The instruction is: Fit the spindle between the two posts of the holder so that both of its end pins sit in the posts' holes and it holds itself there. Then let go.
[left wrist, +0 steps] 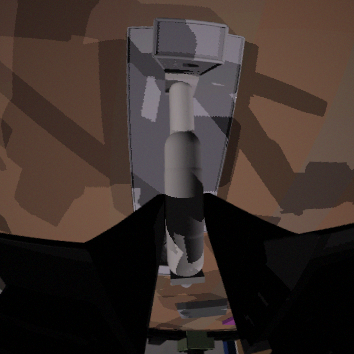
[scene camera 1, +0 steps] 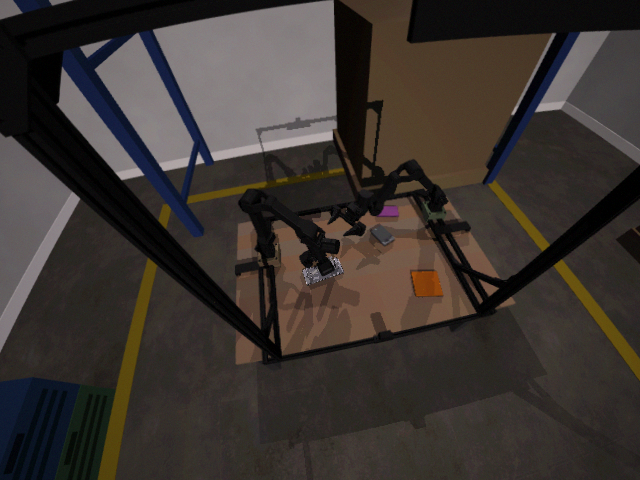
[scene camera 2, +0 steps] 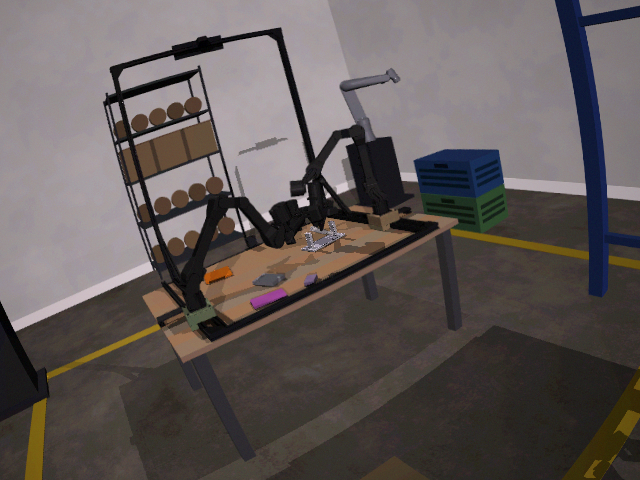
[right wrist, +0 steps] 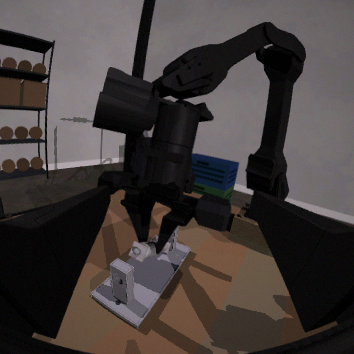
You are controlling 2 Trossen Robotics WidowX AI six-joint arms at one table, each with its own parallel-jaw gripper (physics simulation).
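Places are measured from the left arm's base along level axes (x ahead, y left, z up), in centimetres.
Where they show: left gripper, between the fingertips: (left wrist: 183, 200) (scene camera 1: 323, 264) (scene camera 2: 319, 230) (right wrist: 150, 249); right gripper, between the fingertips: (scene camera 1: 335, 229) (scene camera 2: 306, 207) (right wrist: 182, 195); left arm's base, origin of its link: (scene camera 1: 268, 252) (scene camera 2: 382, 212); right arm's base, origin of its link: (left wrist: 195, 349) (scene camera 1: 434, 207) (scene camera 2: 196, 306).
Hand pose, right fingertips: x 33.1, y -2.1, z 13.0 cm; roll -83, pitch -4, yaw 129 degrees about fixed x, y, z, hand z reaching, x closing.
Observation:
Each offset is from my right fingertips to the centre of the thing. "spot": to the spot under its first point.
The pale grey spindle {dx -8.4, dy -9.1, dz -14.2 cm} (left wrist: 183, 165) (right wrist: 140, 251) is held lengthwise over the base of the grey holder {dx -8.0, dy -9.4, dz -18.9 cm} (scene camera 1: 310, 276) (scene camera 2: 324, 242) (left wrist: 147, 165) (right wrist: 156, 271). My left gripper (scene camera 1: 326, 268) (left wrist: 183, 200) (right wrist: 150, 249) is shut on the spindle's body. In the right wrist view the spindle's near end stands apart from the near post {dx -1.3, dy -7.9, dz -15.4 cm} (right wrist: 122, 281), with a visible gap. In the left wrist view its far end lies close to the other post {dx -14.7, dy -10.8, dz -15.4 cm} (left wrist: 190, 41); whether that pin is in the hole cannot be told. My right gripper (scene camera 1: 339, 227) is open and empty, beyond the holder's near-post end.
An orange square {spot: dx +37.6, dy -23.7, dz -18.4 cm} (scene camera 1: 426, 283) (scene camera 2: 218, 274), a grey block {dx +25.5, dy +6.3, dz -18.6 cm} (scene camera 1: 382, 234) (scene camera 2: 268, 280), a magenta bar {dx +32.5, dy +22.0, dz -18.9 cm} (scene camera 1: 387, 210) (scene camera 2: 268, 298) and a small purple block {dx +16.1, dy +23.0, dz -18.6 cm} (scene camera 2: 310, 279) lie on the table. Black frame bars (scene camera 1: 330, 347) run along the table's edges.

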